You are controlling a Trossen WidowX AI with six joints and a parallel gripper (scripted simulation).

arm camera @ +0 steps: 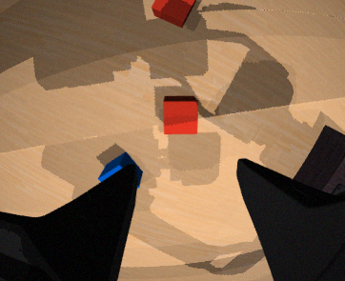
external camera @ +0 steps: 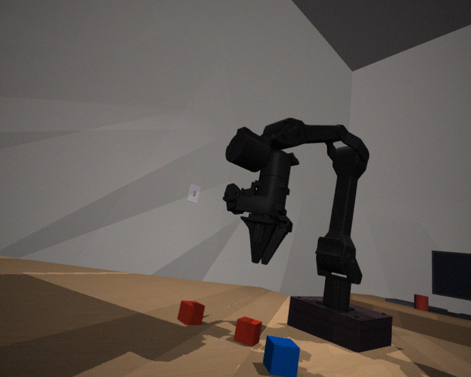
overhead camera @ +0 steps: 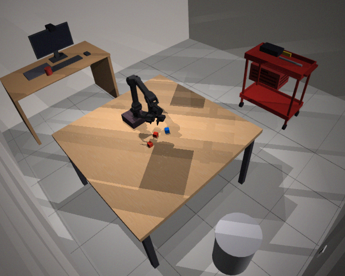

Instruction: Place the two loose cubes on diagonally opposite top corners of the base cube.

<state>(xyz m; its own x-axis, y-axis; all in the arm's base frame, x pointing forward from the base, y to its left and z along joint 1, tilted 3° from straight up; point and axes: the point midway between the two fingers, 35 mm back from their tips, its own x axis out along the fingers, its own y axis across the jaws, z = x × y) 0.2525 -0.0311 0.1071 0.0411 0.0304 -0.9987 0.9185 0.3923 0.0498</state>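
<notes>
My gripper tip is now 4 cm short of the blue cube, 9 cm to the right of it and 11 cm above it.
</notes>
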